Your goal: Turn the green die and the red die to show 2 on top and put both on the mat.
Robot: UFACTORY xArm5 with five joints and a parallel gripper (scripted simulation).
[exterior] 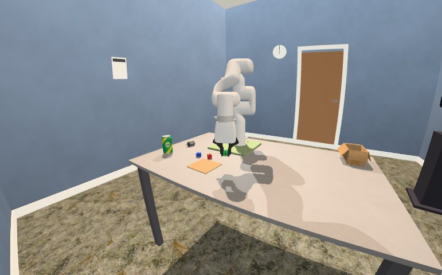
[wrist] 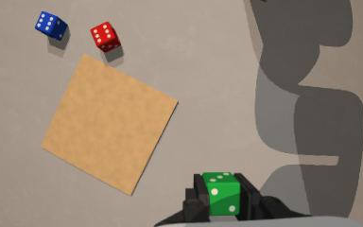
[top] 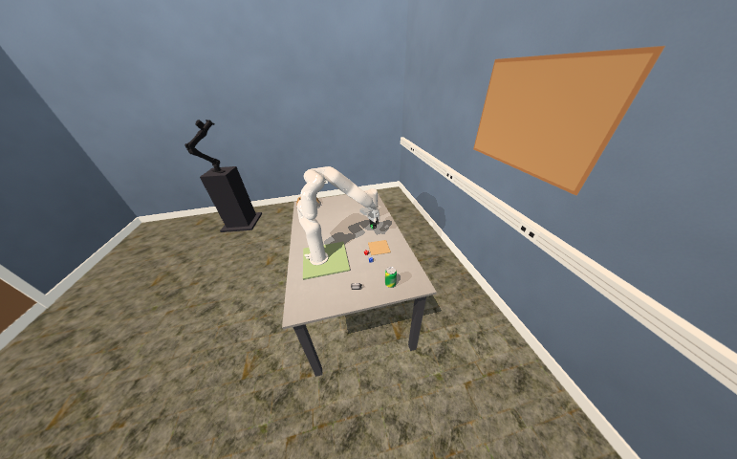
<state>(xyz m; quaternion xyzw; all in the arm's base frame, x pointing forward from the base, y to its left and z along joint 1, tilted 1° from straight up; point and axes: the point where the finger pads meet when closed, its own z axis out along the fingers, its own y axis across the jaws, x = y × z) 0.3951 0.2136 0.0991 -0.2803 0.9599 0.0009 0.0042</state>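
Right now my hand is 3 cm short of the mat, 13 cm to the left of it and 11 cm above it. Round my hand: blue die (4 cm behind, 27 cm to the right, 10 cm below); green die (1 cm below); red die (7 cm behind, 19 cm to the right, 10 cm below).
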